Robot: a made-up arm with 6 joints.
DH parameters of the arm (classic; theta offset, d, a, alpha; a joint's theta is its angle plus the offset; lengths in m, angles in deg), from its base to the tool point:
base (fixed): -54.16 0 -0.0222 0
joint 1: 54.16 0.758 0.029 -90
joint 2: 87.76 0 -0.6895 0
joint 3: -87.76 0.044 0.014 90
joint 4: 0 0.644 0.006 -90
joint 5: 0 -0.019 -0.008 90
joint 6: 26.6 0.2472 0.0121 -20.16
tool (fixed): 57.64 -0.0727 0 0
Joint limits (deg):
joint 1: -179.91..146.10
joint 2: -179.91..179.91
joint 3: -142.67..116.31
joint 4: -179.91..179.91
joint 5: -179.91..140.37
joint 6: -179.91..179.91
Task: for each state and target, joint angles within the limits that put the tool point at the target. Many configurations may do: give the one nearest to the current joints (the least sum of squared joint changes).
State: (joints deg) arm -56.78 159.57 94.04 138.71 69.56 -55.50
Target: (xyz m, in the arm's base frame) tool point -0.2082 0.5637 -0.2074
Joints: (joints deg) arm -52.05 173.96 80.04 141.73 64.35 -56.39
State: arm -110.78 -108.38 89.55 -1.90 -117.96 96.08
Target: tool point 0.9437 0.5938 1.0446
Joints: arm -145.46 -99.23 65.57 -6.67 -102.63 94.49
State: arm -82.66 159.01 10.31 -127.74 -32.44 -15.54
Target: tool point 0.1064 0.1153 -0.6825
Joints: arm -79.47 171.12 23.42 -129.83 -33.13 -15.12
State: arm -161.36 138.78 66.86 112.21 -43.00 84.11
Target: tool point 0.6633 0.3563 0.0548
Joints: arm -153.93 179.91 86.51 114.02 -23.96 80.94
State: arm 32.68 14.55 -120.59 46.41 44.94 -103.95
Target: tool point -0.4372 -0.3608 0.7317
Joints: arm 48.23 -11.21 -142.67 45.90 27.71 -106.49
